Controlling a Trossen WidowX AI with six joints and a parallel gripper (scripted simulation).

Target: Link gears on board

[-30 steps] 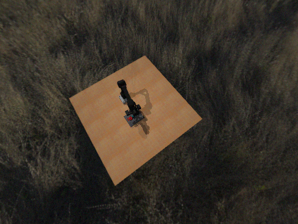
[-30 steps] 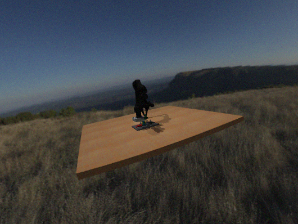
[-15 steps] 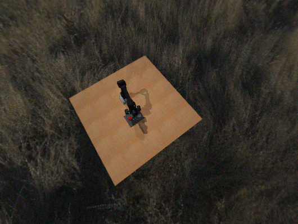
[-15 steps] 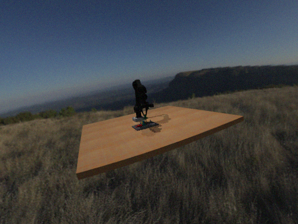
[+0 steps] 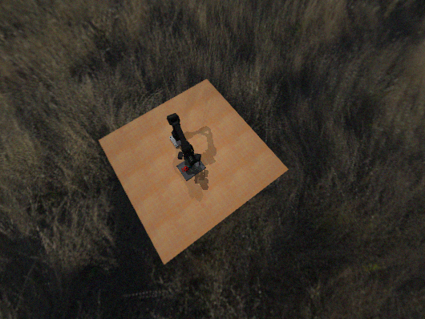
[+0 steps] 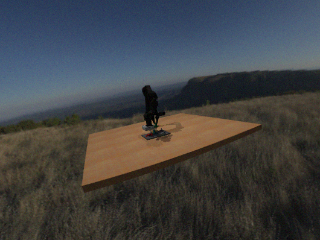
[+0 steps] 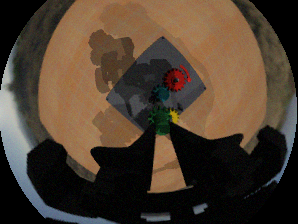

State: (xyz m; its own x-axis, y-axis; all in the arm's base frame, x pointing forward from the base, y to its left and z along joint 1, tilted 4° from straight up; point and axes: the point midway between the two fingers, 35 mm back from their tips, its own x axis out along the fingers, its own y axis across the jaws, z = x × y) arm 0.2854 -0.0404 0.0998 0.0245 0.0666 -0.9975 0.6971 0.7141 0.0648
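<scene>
The teal gear is 2 cm ahead of my gripper tip, 3 cm to the right of it and 6 cm below it. The rest, counted from my gripper tip: green gear (1 cm below); yellow gear (4 cm behind, 7 cm below); red gear (2 cm ahead, 8 cm to the right, 7 cm below).
</scene>
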